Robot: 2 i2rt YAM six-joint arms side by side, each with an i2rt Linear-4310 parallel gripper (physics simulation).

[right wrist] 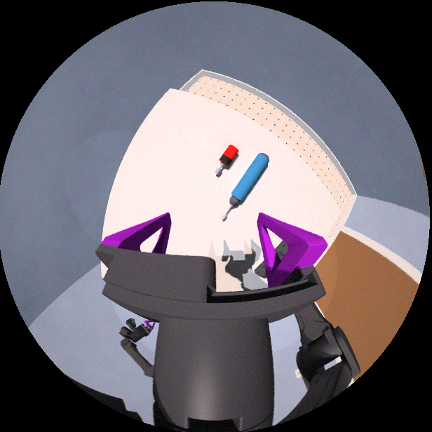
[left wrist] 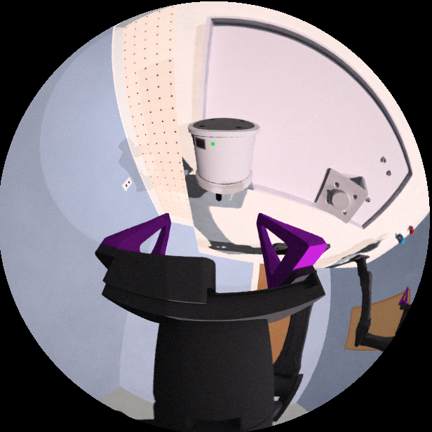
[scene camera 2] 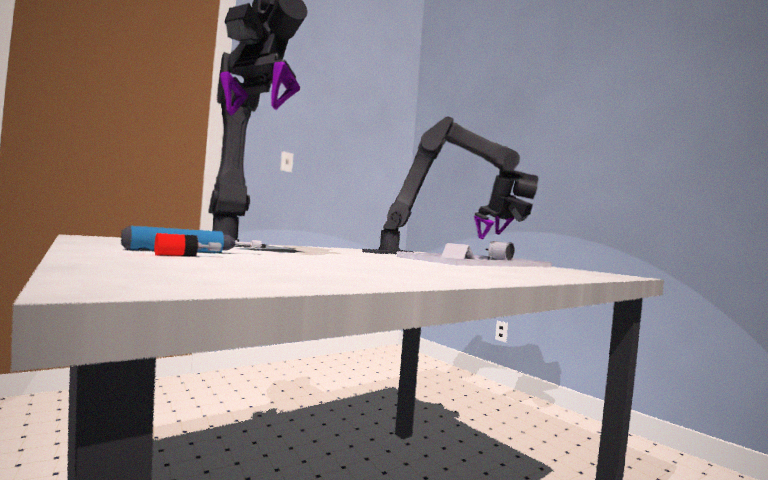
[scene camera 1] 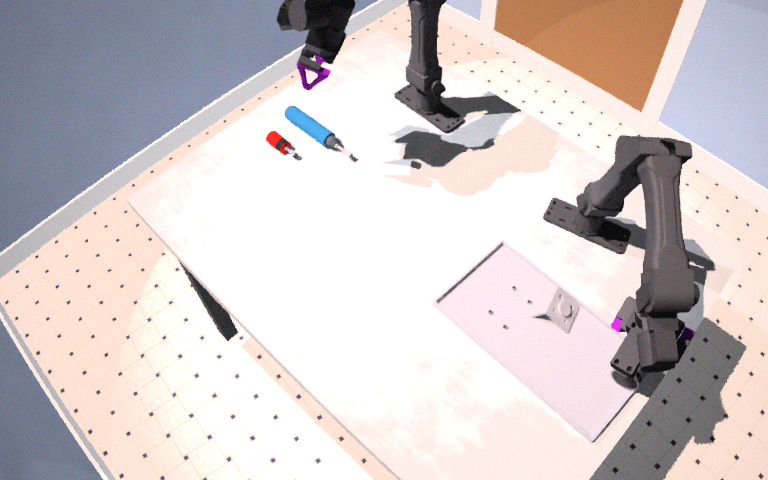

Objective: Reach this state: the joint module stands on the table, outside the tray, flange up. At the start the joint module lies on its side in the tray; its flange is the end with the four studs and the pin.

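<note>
The joint module, a pale grey cylinder, lies on its side in the tray. In the left wrist view its dark end cap is farther off; a black stud or pin shows at its flange end, towards the gripper. The flange face is hidden. My left gripper is open and empty, above the module and apart from it. In scene camera 1 it hides most of the module. My right gripper is open and empty, high above the table.
A grey angled bracket stands in the tray by its long wall. Several small screws are near the tray's far-left end. A blue screwdriver and a red one lie on the table.
</note>
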